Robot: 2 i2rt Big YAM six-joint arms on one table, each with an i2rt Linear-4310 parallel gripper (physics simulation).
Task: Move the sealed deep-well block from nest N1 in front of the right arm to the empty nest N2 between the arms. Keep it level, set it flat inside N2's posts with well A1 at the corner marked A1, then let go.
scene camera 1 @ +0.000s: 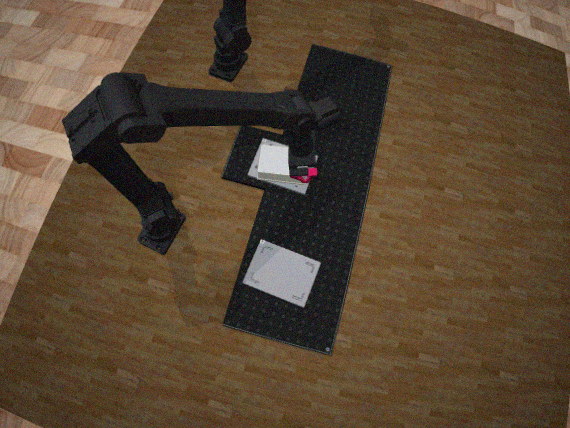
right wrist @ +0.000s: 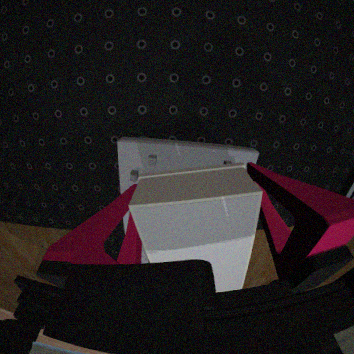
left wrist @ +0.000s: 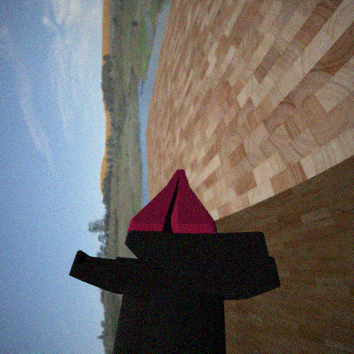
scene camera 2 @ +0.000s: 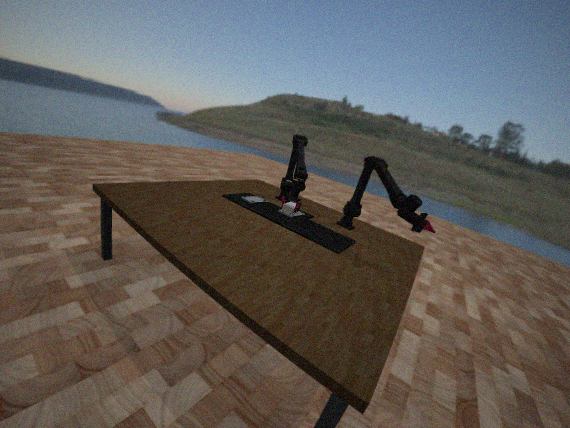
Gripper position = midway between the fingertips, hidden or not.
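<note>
White deep-well block (scene camera 1: 273, 165) still resting on grey nest plate (right wrist: 136, 155). White deep-well block (right wrist: 210, 212) visible too. White deep-well block out of frame in the left wrist view. My right gripper (scene camera 1: 305, 168) grips the white deep-well block. My right gripper (right wrist: 191, 179) visible too. My left gripper (left wrist: 180, 173) shut, holds nothing.
</note>
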